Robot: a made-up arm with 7 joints.
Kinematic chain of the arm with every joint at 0, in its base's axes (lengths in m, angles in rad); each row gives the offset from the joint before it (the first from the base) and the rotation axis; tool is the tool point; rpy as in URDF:
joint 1: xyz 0 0 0.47 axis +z
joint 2: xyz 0 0 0 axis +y
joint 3: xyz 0 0 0.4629 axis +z
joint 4: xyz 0.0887 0 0 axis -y
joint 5: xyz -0.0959 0 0.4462 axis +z
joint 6: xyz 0 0 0 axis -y
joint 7: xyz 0.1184 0 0 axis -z
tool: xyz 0 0 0 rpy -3.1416 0 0
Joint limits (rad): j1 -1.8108..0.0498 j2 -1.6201..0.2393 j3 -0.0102..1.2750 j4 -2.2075..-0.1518 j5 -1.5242..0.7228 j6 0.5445..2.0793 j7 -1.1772..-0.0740
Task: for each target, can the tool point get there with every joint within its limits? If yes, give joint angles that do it. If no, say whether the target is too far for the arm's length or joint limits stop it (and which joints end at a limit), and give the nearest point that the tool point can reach.
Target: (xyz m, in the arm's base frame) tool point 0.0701 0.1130 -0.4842
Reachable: no: joint limits stop it (at a limit: joint 1, joint 2, joint 4, joint 6) | nearest point 0.4786 0.1933 0.5125 | short by 1.080 m
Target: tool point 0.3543 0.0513 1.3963
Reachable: yes | joints -1.0469 -0.0981 0.9022 -0.6706 0.4661 0.9458 -1.0206
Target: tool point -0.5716 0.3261 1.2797
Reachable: yes | joints -0.3136 -0.8665 0.5279 -0.5097 -0.3463 1.9525 -1.0494
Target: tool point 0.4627 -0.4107 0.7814
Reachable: yes | joints -1.6626 0.0208 1.0418 -1.9398 -0.9601 0.9142 -0.3734
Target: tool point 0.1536 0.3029 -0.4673
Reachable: no: joint limits stop it (at a limit: joint 1, joint 2, joint 4) | nearest point 0.4092 0.3259 0.5272 | short by 1.027 m
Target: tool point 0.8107 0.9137 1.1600
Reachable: no: too far | nearest point 0.5560 0.6954 0.9859 | short by 0.378 m
